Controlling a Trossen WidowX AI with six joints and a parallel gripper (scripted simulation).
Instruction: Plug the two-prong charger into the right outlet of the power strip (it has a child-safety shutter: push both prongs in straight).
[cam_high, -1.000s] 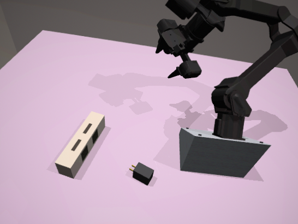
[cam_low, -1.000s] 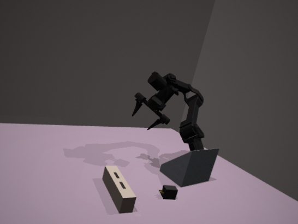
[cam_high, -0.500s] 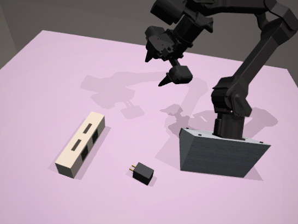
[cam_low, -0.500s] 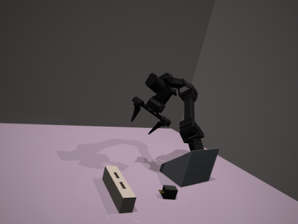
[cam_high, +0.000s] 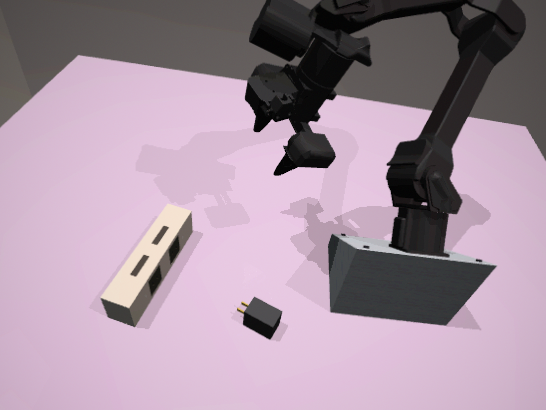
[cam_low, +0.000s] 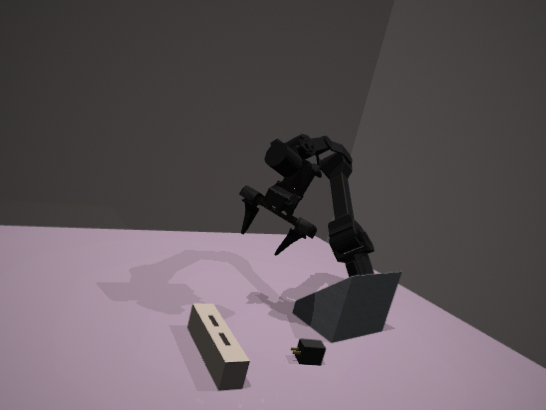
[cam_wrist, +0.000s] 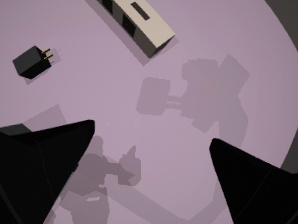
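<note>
My gripper tip is now 20 cm to the right of the black two-prong charger and 15 cm above it.
</note>
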